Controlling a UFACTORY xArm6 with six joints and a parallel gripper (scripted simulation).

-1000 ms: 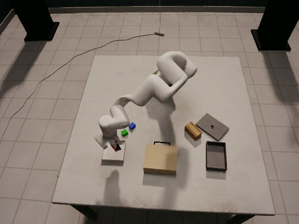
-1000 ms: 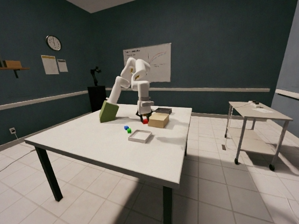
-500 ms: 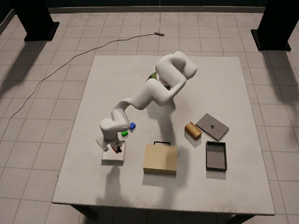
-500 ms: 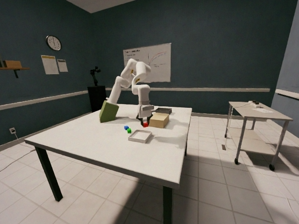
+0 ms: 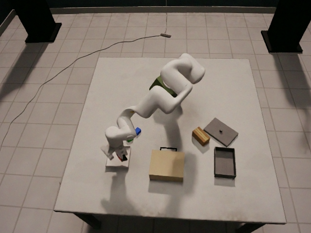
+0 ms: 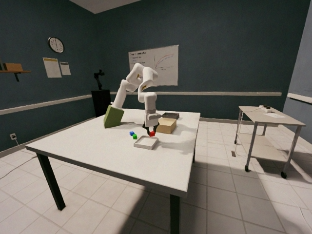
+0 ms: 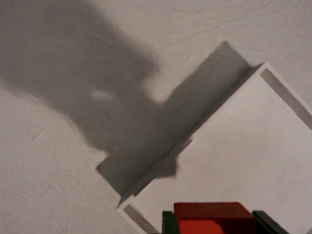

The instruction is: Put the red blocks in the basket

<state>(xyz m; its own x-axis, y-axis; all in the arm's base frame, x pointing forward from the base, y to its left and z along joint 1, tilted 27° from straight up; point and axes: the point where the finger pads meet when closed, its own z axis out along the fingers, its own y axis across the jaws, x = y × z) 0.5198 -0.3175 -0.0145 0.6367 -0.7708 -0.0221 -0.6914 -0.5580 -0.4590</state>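
Now: the white basket 3 cm behind my hand, 3 cm to the right of it and 8 cm below it. Round my hand: blue block 22 cm behind, 8 cm to the left, 7 cm below; light wooden cabinet 3 cm ahead, 28 cm to the left, 5 cm below; drawer 2 cm ahead, 28 cm to the left, 5 cm below.
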